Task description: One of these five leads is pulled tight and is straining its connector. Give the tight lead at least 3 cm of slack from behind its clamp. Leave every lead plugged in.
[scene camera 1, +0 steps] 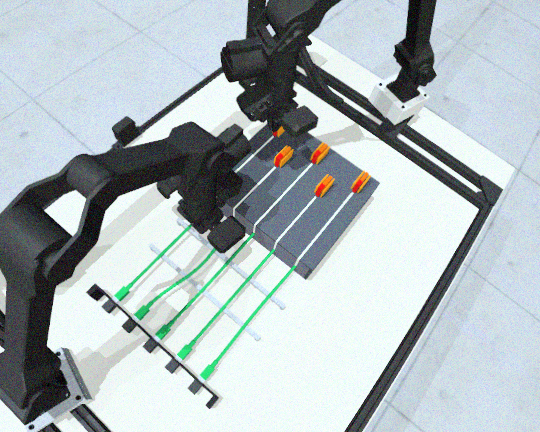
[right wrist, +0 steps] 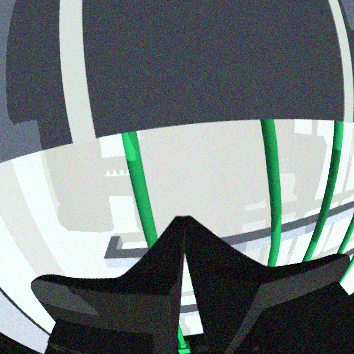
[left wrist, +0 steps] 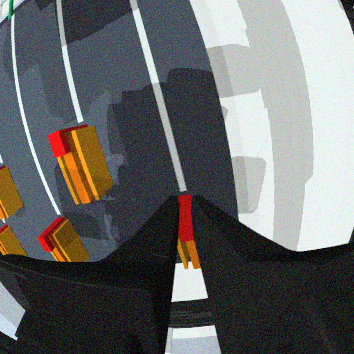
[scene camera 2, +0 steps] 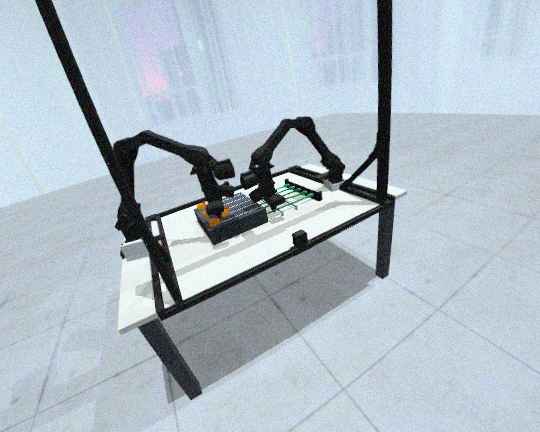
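Seen in the pictures: left gripper, fingertip midpoint: [scene camera 1: 273,130] [left wrist: 183,203] [scene camera 2: 220,217]; right gripper, fingertip midpoint: [scene camera 1: 201,229] [right wrist: 182,222] [scene camera 2: 274,211]; left arm's base, origin of the base link: [scene camera 1: 402,90] [scene camera 2: 135,237]; right arm's base, origin of the base link: [scene camera 1: 45,389] [scene camera 2: 335,180].
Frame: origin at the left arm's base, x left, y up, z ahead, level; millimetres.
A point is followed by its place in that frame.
Observation:
Five leads run from green connectors at the black rail to orange-and-red clamps on the dark block. The far-left lead [scene camera 1: 157,260] {z 697, x 56, y -52 mm} [right wrist: 141,205] {z 575, x 15, y -49 mm} looks straight where it shows; the second lead [scene camera 1: 187,275] {z 664, x 113, y -49 mm} [right wrist: 272,190] {z 560, x 73, y -50 mm} bends sideways. My left gripper [scene camera 1: 275,126] {z 363, x -49, y 13 mm} [left wrist: 183,203] {z 363, x -49, y 13 mm} is shut on the far-left lead's clamp [scene camera 1: 280,131] {z 347, x -42, y 5 mm} [left wrist: 185,220] {z 357, x -50, y 19 mm}, with the red end between its fingertips. My right gripper [scene camera 1: 202,225] {z 592, x 38, y -66 mm} [right wrist: 182,222] {z 592, x 38, y -66 mm} is shut, its tips meeting above the far-left green lead just off the block, with nothing seen pinched; its fingers hide part of that lead. All five connectors look plugged in.
The dark block [scene camera 1: 345,220] [scene camera 2: 240,232] carries the other clamps [scene camera 1: 283,157] {z 382, x 17, y 8 mm} [scene camera 1: 320,153] {z 308, x 48, y 7 mm} [scene camera 1: 324,185] {z 357, x 119, y 20 mm} [scene camera 1: 360,182] {z 289, x 151, y 19 mm}. The black connector rail [scene camera 1: 194,376] {z 742, x 275, y -32 mm} is at the lower left in scene camera 1. Two pale thin bars [scene camera 1: 245,330] {z 628, x 256, y -58 mm} [scene camera 1: 272,298] {z 553, x 235, y -56 mm} lie across under the leads.

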